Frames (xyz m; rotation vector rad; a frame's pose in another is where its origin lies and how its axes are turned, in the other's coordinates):
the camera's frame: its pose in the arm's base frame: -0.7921 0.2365 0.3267 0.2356 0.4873 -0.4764
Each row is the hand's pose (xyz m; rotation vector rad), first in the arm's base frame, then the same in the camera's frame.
Working: the arm's base frame: its pose in the camera's frame: 0.8695 0.1503 0.1073 -0.2356 -0.4873 0.4764

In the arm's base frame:
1: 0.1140 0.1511 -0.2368 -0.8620 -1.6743 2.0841
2: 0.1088 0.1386 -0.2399 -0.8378 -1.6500 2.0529
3: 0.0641 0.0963 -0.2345 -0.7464 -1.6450 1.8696
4: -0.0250 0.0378 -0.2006 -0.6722 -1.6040 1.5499
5: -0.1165 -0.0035 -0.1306 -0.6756 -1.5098 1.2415
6: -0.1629 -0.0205 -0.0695 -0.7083 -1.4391 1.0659
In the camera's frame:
1: 1.0189 0.3122 -0.1010 0.9544 1.6175 -2.0197
2: 1.0212 0.2986 -0.1016 0.9597 1.6458 -2.0561
3: 0.9998 0.2406 -0.1007 0.9310 1.8421 -2.1283
4: 0.9359 0.1498 -0.0874 -0.8911 -2.0683 2.0570
5: 0.8455 0.0764 -0.0496 -0.8449 -2.0243 1.7195
6: 0.7853 0.0453 -0.0097 -0.8551 -1.9850 1.5184

